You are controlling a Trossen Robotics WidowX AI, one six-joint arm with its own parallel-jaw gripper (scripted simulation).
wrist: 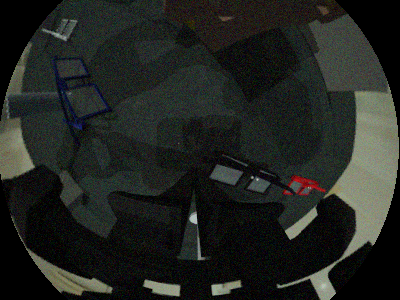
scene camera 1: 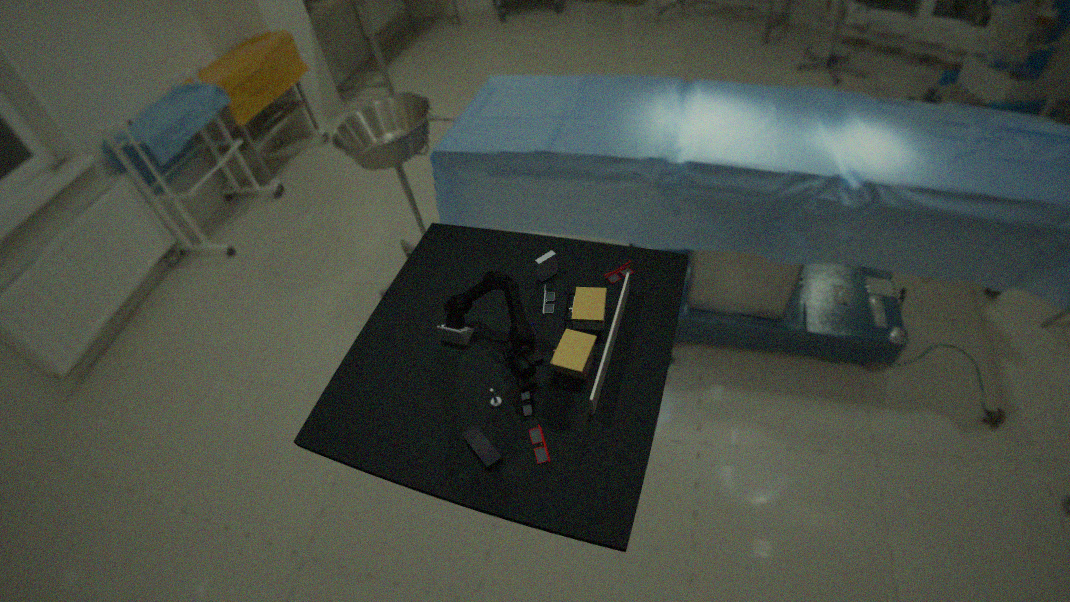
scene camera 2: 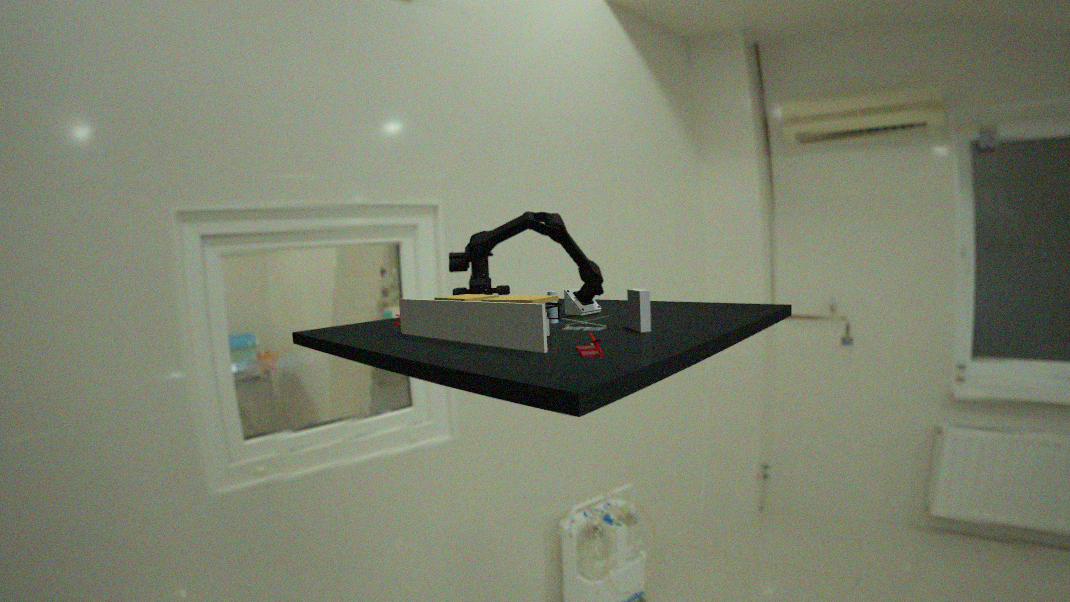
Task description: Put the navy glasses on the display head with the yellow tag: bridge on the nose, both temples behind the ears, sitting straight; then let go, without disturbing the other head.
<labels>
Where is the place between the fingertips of the gripper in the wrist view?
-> At 195,170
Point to a head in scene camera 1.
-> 574,356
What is the gripper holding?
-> Nothing.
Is the gripper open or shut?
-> Shut.
</labels>
